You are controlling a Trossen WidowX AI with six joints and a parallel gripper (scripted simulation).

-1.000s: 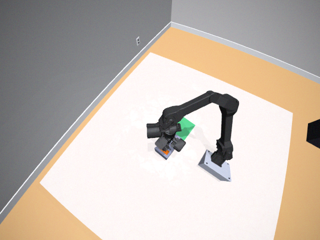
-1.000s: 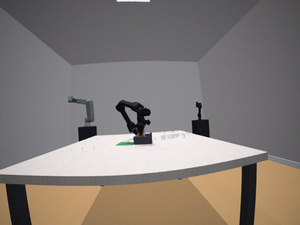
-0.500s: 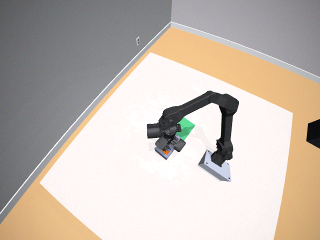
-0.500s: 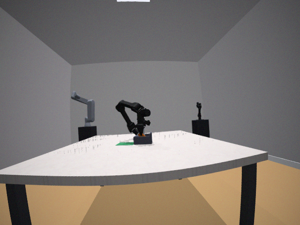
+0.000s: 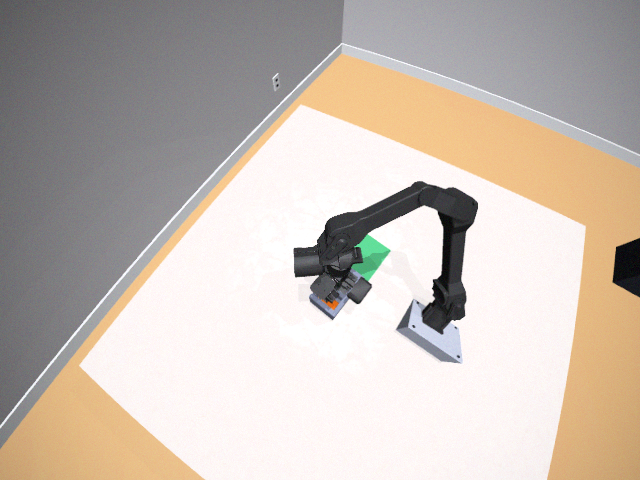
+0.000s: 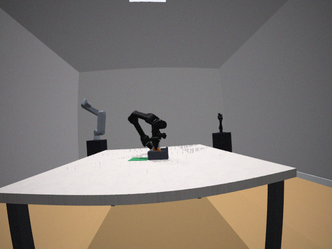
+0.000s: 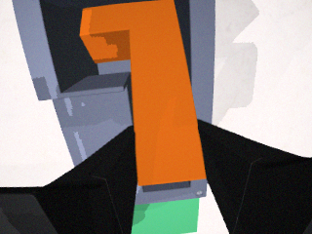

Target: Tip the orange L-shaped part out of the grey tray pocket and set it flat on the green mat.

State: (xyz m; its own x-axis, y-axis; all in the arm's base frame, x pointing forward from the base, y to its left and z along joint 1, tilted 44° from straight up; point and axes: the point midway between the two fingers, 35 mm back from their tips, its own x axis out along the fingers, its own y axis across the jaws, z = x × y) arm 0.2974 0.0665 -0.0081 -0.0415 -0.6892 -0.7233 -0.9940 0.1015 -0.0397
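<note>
Right now my gripper tip is 30 mm past the green mat, 140 mm to the left of it and 90 mm above it. From my gripper tip the other things lie so: orange L-shaped part (10 mm behind, 30 mm to the left, 30 mm below).
</note>
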